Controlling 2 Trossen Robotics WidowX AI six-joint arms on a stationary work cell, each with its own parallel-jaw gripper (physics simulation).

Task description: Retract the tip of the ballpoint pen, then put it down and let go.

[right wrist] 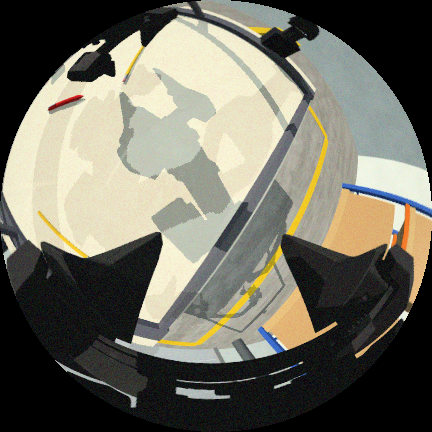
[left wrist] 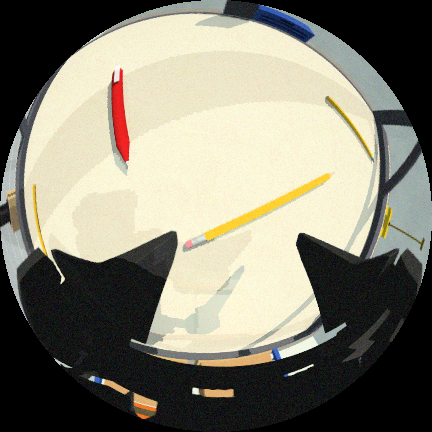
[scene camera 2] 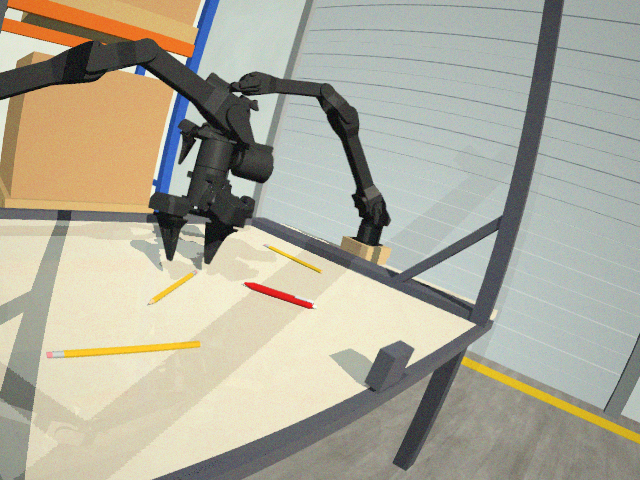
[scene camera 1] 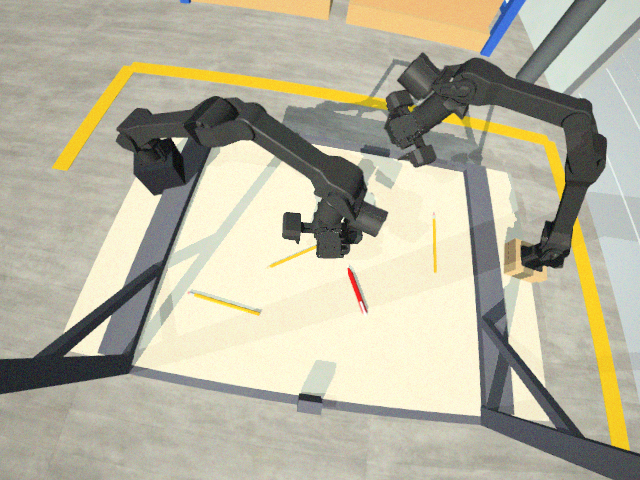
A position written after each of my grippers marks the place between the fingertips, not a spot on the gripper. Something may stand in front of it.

My right gripper (scene camera 1: pixel 391 144) is open and holds nothing. Also in view: my left gripper (scene camera 2: pixel 188 262), a red ballpoint pen (left wrist: pixel 117 106), a tan block (scene camera 1: pixel 512 250) and a grey block (scene camera 2: pixel 391 360).
My left gripper also shows in the right wrist view (right wrist: pixel 128 58), in the left wrist view (left wrist: pixel 240 238) and in scene camera 1 (scene camera 1: pixel 315 243). My right gripper shows as well in the right wrist view (right wrist: pixel 224 240). The tan block also shows in scene camera 2 (scene camera 2: pixel 377 254).
